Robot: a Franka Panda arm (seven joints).
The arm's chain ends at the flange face. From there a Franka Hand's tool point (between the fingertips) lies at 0.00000 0.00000 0.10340 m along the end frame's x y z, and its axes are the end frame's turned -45 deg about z.
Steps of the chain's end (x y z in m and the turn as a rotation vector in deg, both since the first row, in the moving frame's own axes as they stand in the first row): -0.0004, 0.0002, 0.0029, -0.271, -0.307, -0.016; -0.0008, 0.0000, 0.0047, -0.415, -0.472, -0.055; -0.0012, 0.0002, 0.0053, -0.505, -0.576, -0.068; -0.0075, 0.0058, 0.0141, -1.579, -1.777, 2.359; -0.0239, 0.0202, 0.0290, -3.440, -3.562, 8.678; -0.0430, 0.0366, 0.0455, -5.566, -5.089, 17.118
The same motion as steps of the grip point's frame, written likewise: -0.0012, -0.0002, 0.0029, 0.025, -0.409, -0.016; -0.0017, -0.0006, 0.0047, 0.040, -0.627, -0.055; -0.0024, -0.0008, 0.0053, 0.050, -0.764, -0.068; -0.0137, -0.0015, 0.0140, 0.140, -2.373, 2.359; -0.0401, -0.0034, 0.0286, 0.086, -4.951, 8.678; -0.0697, -0.0059, 0.0446, -0.337, -7.534, 17.118
